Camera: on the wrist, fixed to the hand. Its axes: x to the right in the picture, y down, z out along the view.
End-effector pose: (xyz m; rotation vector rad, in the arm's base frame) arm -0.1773 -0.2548 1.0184 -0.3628 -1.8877 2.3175
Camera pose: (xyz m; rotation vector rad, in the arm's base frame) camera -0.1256 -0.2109 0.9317 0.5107 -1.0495 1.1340
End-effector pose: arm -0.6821 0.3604 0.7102 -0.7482 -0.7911 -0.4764
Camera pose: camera -0.6182 0.3607 0.6206 0.2256 -0.9230 -1.8562
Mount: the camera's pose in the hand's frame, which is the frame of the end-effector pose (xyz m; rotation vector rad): -0.0298 0.0781 -0.0716 0.1210 0.3632 -1.5451
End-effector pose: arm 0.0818 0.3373 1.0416 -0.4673 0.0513 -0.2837
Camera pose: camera 0.0652 0.3811 0.9420 -0.2423 0.0164 -1.8769
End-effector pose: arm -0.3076 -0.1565 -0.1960 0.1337 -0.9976 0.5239
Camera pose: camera -0.3030 -0.0749 -0.2697 0.7989 -0.2873 -0.7946
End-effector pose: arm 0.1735 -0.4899 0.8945 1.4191 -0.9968 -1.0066
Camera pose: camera 0.2298 -0.4463 0.9784 2.3570 0.5418 -1.6059
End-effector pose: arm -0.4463 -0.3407 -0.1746 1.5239 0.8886 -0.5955
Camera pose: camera -0.4089 -0.2759 -0.0939 0.7738 2.3281 -1.4644
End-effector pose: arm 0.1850 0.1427 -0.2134 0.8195 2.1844 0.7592
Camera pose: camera 0.1743 0.1508 -0.1041 -1.0446 2.3418 -0.0652
